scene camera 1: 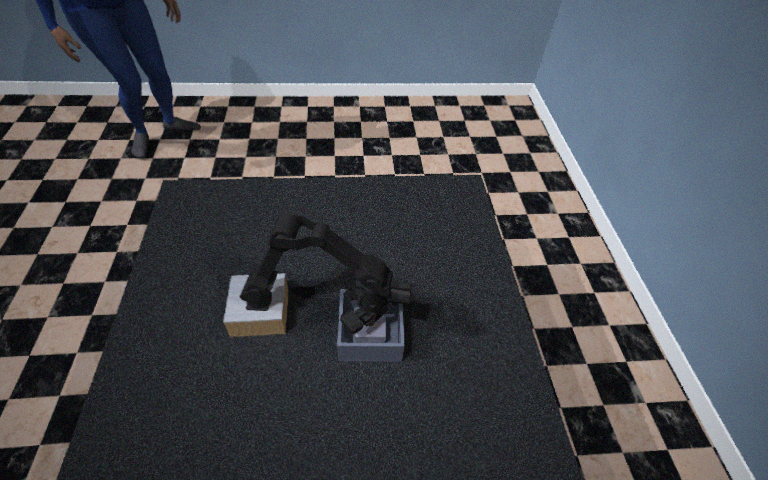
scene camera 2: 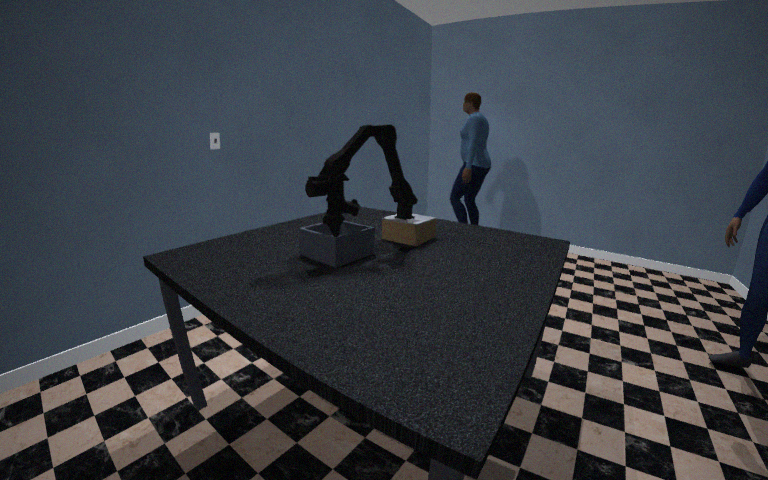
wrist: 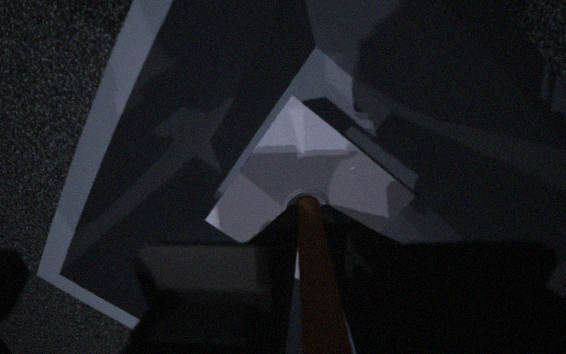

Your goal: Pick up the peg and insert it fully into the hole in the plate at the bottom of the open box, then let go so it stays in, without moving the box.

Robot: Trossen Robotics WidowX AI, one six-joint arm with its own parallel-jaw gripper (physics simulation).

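Frame: origin at the arm's base, x down, y right, z back, level; metres.
Seen in the pictures: gripper, fingertip midpoint: (scene camera 1: 371,322) (wrist: 308,212); arm's base, origin of the base link: (scene camera 1: 259,301) (scene camera 2: 404,217).
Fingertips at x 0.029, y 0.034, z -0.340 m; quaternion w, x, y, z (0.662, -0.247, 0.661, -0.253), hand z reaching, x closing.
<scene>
Offsets run from my fingertips to a thing's top centre. "spot": to the spot under its first point. Level surfaces: height alone.
The orange-brown peg @[spot: dz +0.000, dx -0.052, dy +0.002 m] (wrist: 317,290) is held between the dark fingers of my gripper (wrist: 308,212) (scene camera 1: 365,322) (scene camera 2: 335,228), which is shut on it. The gripper reaches down inside the grey open box @[dz +0.001, dx -0.038, dy +0.001 m] (scene camera 1: 370,352) (scene camera 2: 336,249) (wrist: 95,135). The pale plate @[dz +0.001, dx -0.001, dy +0.001 m] (wrist: 295,172) (scene camera 1: 370,336) lies at the bottom of the box. In the wrist view the peg's tip is over the hole, and a curved part of the hole's rim @[spot: dz +0.013, dx +0.000, dy +0.001 m] (wrist: 291,199) shows beside and behind it. The fingers and peg hide the rest of the hole. I cannot tell whether the tip is inside it or above it.
The arm's base stands on a white-topped tan block (scene camera 1: 257,328) (scene camera 2: 408,232) beside the box. Both rest on the dark table @[dx +0.060 m] (scene camera 1: 283,413) (scene camera 2: 396,316). The box walls stand around the fingers. A person (scene camera 1: 127,62) (scene camera 2: 474,147) stands beyond the table.
</scene>
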